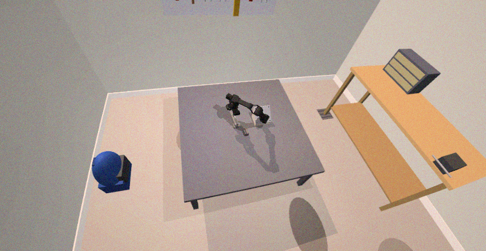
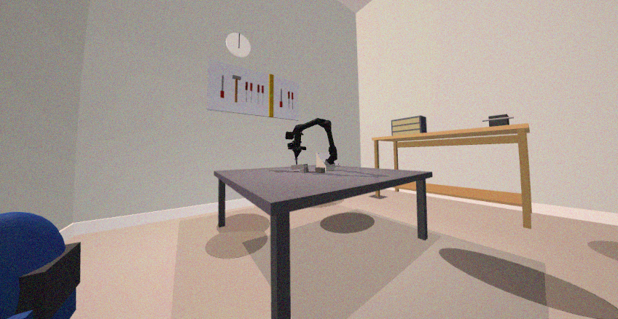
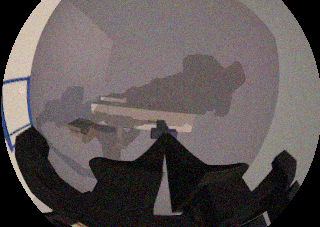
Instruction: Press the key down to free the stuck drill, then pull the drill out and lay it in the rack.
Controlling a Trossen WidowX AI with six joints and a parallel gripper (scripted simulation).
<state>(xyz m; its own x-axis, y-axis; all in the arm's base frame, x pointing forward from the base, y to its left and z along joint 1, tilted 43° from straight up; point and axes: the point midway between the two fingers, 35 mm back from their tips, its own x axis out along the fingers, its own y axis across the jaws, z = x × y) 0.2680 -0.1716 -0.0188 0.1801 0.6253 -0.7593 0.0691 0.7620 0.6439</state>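
Now: gripper tip 6 cm to the right of the drill and 7 cm above it.
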